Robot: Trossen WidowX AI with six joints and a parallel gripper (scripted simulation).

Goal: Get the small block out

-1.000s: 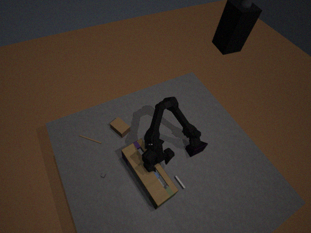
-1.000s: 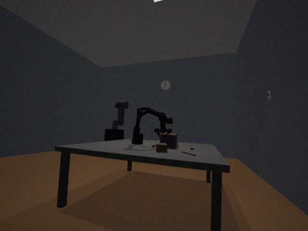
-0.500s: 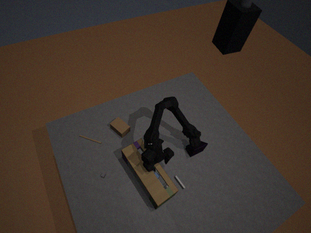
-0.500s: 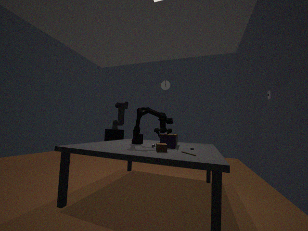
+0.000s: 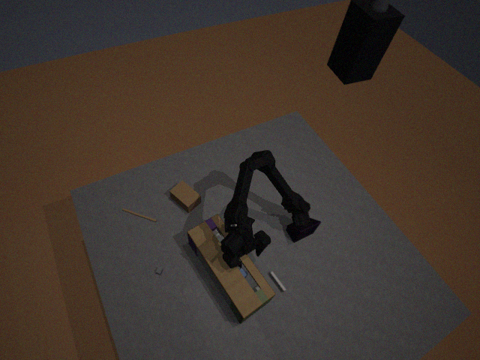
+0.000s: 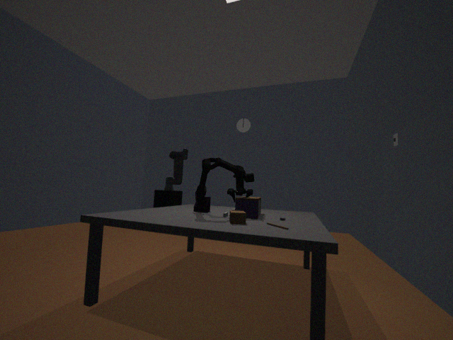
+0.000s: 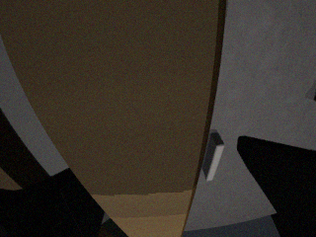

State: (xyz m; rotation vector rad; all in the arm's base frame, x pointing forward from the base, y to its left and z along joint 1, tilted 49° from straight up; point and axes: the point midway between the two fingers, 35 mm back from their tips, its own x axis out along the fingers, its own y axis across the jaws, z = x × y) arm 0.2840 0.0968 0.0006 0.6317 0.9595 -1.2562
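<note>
Right now the light-blue block is 50 mm ahead of my gripper tip and 40 mm to the left of it. The rest, counted from my gripper tip: grey hook (340 mm ahead, 110 mm to the right, 80 mm below); tan box (400 mm to the right, 140 mm ahead, 60 mm below); thin wooden stick (390 mm to the right, 360 mm ahead, 80 mm below).
</note>
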